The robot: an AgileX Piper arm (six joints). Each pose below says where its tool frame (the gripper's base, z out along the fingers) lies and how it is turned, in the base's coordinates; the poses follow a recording.
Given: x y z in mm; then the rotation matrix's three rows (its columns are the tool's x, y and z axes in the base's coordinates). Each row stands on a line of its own.
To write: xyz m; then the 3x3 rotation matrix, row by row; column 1 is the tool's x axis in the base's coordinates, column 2 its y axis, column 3 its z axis. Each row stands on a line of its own. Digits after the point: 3 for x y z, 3 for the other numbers.
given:
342 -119 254
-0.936 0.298 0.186
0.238 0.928 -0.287
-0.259 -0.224 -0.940
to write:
0.342 -0.119 0.254
-0.936 0.298 0.186
0.238 0.928 -0.287
-0.259 -0.224 -0.940

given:
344 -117 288
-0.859 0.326 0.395
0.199 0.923 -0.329
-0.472 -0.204 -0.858
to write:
0.344 -0.117 0.288
-0.859 0.326 0.395
0.199 0.923 -0.329
-0.472 -0.204 -0.858

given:
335 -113 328
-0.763 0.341 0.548
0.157 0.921 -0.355
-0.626 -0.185 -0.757
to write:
0.335 -0.113 0.328
-0.763 0.341 0.548
0.157 0.921 -0.355
-0.626 -0.185 -0.757

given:
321 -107 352
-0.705 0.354 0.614
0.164 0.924 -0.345
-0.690 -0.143 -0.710
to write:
0.321 -0.107 0.352
-0.705 0.354 0.614
0.164 0.924 -0.345
-0.690 -0.143 -0.710

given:
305 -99 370
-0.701 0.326 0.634
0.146 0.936 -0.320
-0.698 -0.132 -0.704
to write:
0.305 -0.099 0.370
-0.701 0.326 0.634
0.146 0.936 -0.320
-0.698 -0.132 -0.704

